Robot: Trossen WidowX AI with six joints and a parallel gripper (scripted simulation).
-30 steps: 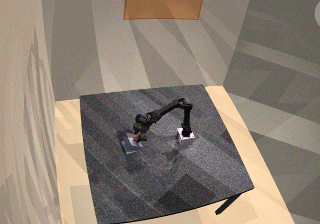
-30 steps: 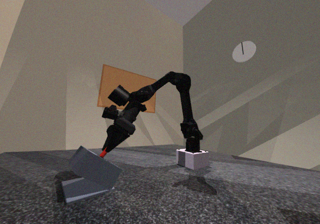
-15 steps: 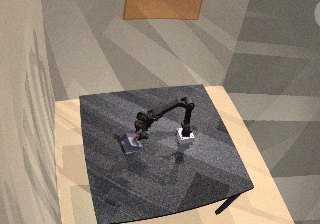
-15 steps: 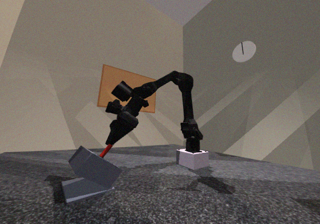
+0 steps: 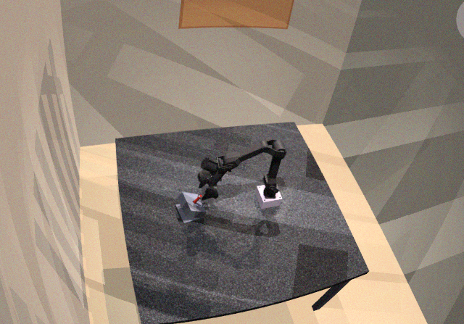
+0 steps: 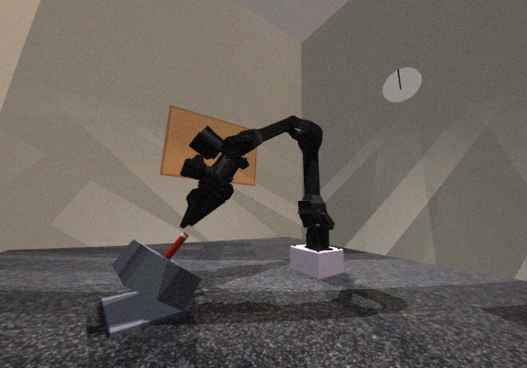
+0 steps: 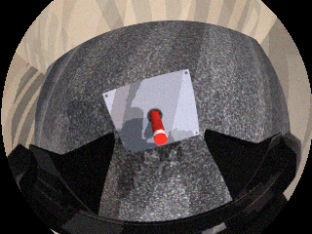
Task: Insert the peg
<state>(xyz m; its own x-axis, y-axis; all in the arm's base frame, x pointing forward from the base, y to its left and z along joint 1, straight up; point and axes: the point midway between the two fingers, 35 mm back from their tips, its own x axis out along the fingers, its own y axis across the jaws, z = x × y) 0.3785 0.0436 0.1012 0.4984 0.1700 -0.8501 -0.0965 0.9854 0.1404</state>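
Now: gripper tip 10 mm short of the red round peg, 10 mm to the right of it and 30 mm above it. Also, from my gripper tip: grey sloped panel 40 mm ahead, 20 mm to the left, 80 mm below.
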